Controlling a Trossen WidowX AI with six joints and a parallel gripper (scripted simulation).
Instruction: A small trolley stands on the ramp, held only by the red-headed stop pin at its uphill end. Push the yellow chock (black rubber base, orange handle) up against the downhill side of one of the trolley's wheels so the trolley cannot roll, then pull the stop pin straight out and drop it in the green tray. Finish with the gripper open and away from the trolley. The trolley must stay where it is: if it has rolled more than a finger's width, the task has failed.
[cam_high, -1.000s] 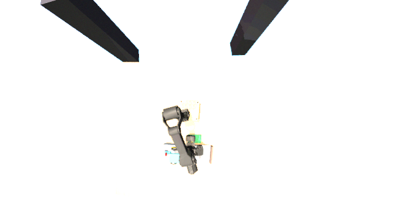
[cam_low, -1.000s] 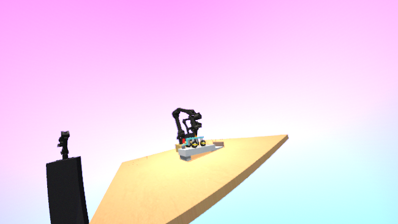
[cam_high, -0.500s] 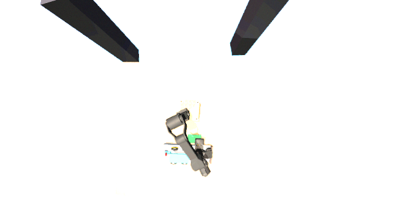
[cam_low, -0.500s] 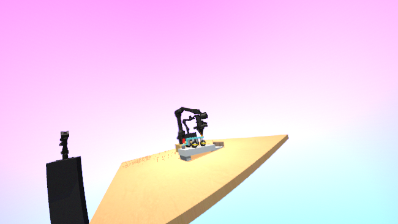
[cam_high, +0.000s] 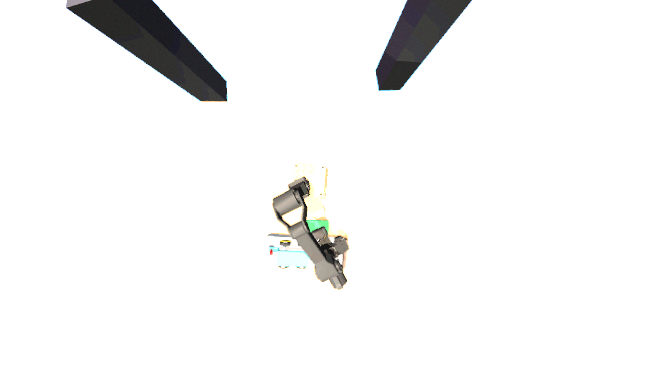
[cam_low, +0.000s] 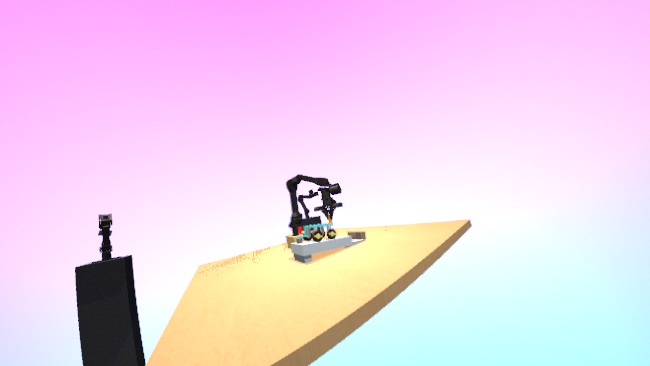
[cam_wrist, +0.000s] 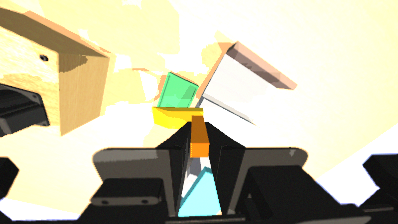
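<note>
My gripper tip is now 20 mm past the yellow chock, 10 mm to the left of it and 10 mm above it. Round my gripper tip: green tray (160 mm below, 40 mm to the right, 40 mm behind); then brown bar (120 mm below, 100 mm ahead, 90 mm to the left); then cyan trolley (160 mm to the right, 60 mm ahead, 40 mm below).
</note>
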